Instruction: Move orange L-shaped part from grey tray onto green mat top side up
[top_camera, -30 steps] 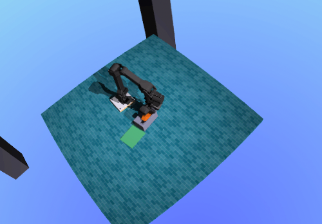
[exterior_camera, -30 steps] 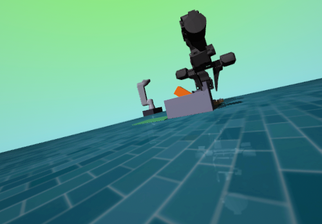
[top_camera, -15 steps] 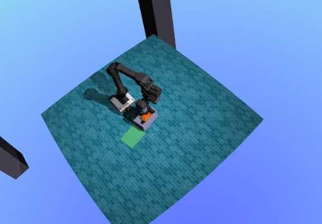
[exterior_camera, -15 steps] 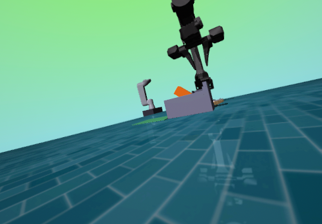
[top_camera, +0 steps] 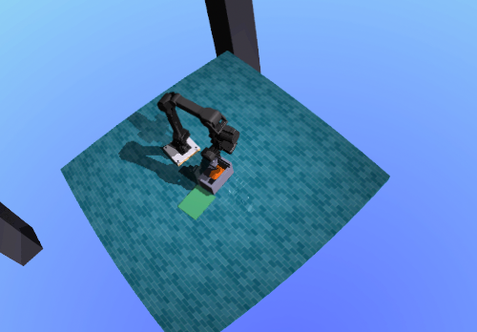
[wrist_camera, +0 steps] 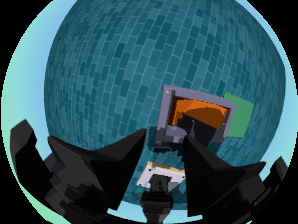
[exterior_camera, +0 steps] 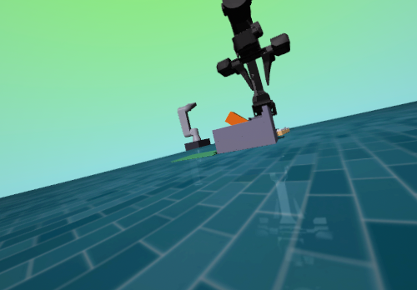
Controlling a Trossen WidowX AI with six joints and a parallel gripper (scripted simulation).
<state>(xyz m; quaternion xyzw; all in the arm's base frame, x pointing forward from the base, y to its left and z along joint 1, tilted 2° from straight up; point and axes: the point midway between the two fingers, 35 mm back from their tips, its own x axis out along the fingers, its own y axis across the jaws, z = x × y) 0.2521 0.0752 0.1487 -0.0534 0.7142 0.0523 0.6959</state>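
My gripper tip is 100 mm above the orange L-shaped part and 40 mm to the left of it. Round my gripper tip: green mat (220 mm to the right, 160 mm below, 30 mm ahead).
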